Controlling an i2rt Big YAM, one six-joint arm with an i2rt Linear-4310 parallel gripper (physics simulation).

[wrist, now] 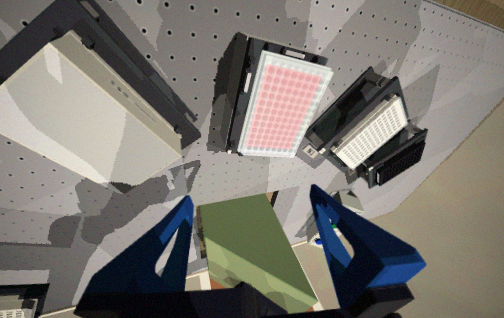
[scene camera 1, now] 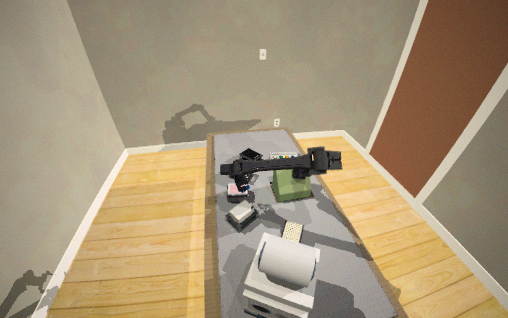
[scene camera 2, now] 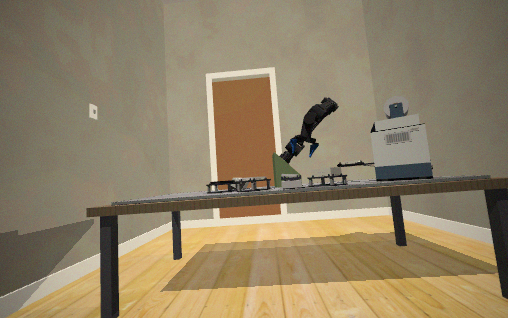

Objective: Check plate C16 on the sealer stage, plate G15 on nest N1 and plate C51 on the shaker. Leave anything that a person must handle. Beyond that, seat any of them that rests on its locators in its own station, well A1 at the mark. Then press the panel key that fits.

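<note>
My gripper (scene camera 1: 244, 188) (scene camera 2: 302, 153) (wrist: 250, 194) is open and empty, raised above the table. A clear plate with pink wells (scene camera 1: 237, 189) (wrist: 284, 107) lies on a dark-topped station, likely the shaker; its seating is unclear. A white plate (wrist: 372, 132) lies on the dark nest marked by a small tag (wrist: 310, 151); whether it sits level is unclear. A cream plate (scene camera 1: 293, 230) is on the sealer stage beside the white sealer (scene camera 1: 287, 260) (scene camera 2: 402, 150). The key panel (scene camera 1: 284, 155) is partly hidden by a finger in the wrist view. Plate codes and A1 marks are unreadable.
A pale block (scene camera 1: 242, 211) (wrist: 95, 110) sits on a dark stand (scene camera 1: 241, 225) (scene camera 2: 327, 180). A green wedge-shaped block (scene camera 1: 291, 186) (scene camera 2: 282, 172) (wrist: 250, 225) stands under the arm. A black plate (scene camera 1: 250, 154) (wrist: 402, 162) lies beyond the white plate.
</note>
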